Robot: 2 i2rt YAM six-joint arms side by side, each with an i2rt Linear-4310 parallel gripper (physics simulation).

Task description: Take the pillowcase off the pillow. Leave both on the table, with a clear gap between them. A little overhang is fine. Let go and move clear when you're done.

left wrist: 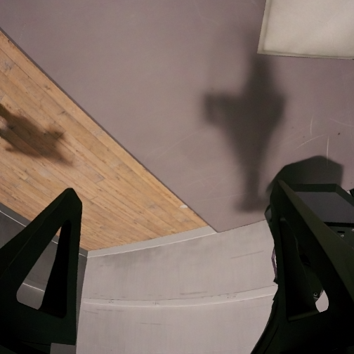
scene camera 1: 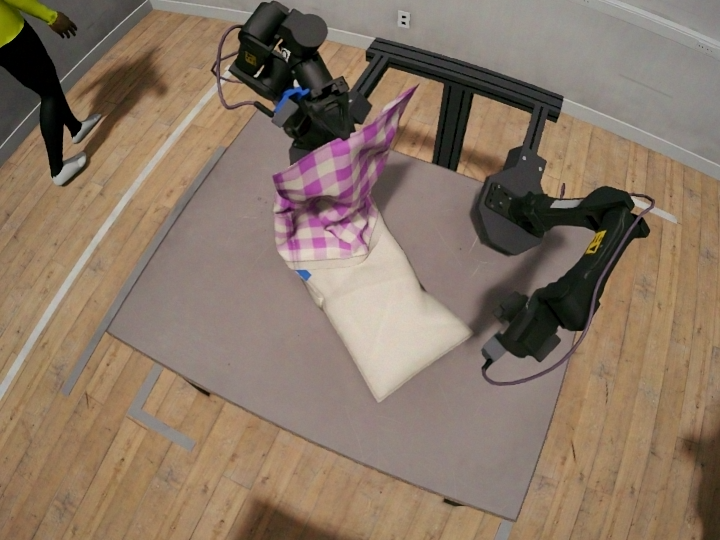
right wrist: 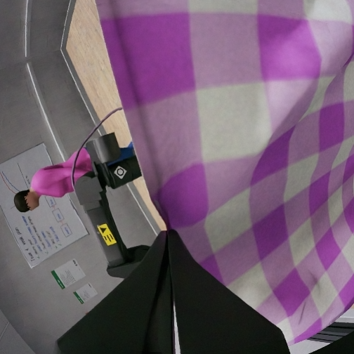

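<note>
The cream pillow (scene camera 1: 395, 325) (left wrist: 312, 27) lies on the grey table (scene camera 1: 221, 302) (left wrist: 145, 85), its lower part bare in the scene view. The purple-and-white checked pillowcase (scene camera 1: 325, 226) (right wrist: 232, 120) is bunched over the pillow's upper end, with part raised and a corner pointing up to the right. How much pillow is inside is hidden. A small blue patch (scene camera 1: 303, 274) shows by the hem. My right gripper (scene camera 1: 325, 116) (right wrist: 169, 239) is shut on the pillowcase's edge; its fingertips are hidden in the scene view. My left gripper (scene camera 1: 526, 328) (left wrist: 170, 193) is open and empty, above the table beside the pillow's right corner.
A black frame (scene camera 1: 465, 75) stands behind the table. The left arm's base (scene camera 1: 505, 223) stands at the table's right rear. A person (scene camera 1: 43, 87) stands on the wooden floor at the upper left.
</note>
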